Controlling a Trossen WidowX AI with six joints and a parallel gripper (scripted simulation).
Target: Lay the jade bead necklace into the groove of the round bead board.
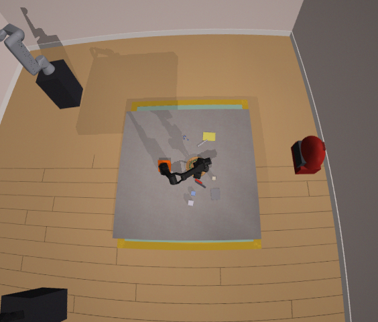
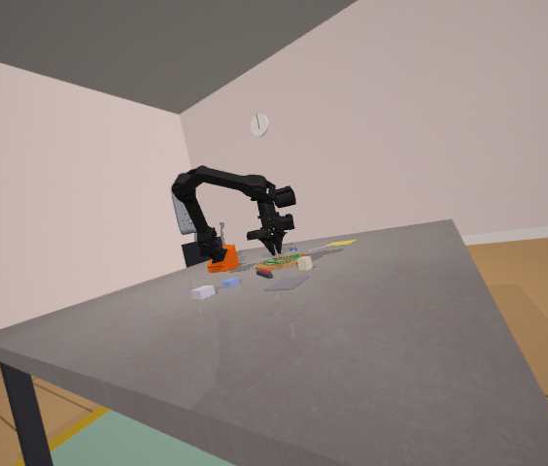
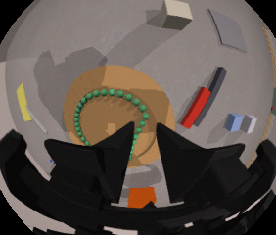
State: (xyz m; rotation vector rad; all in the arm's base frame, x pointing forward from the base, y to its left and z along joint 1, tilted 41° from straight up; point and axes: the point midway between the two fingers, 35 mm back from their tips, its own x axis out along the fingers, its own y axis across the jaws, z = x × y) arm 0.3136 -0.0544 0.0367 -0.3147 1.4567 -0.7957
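My gripper tip is now 20 mm past the round wooden bead board, 60 mm to the right of it and 40 mm above it. From my gripper tip the other things lie so: beige cube (130 mm ahead, 70 mm to the right, 30 mm below); then red-handled tool (100 mm to the right, 40 mm below); then blue block (70 mm behind, 190 mm to the right, 40 mm below).
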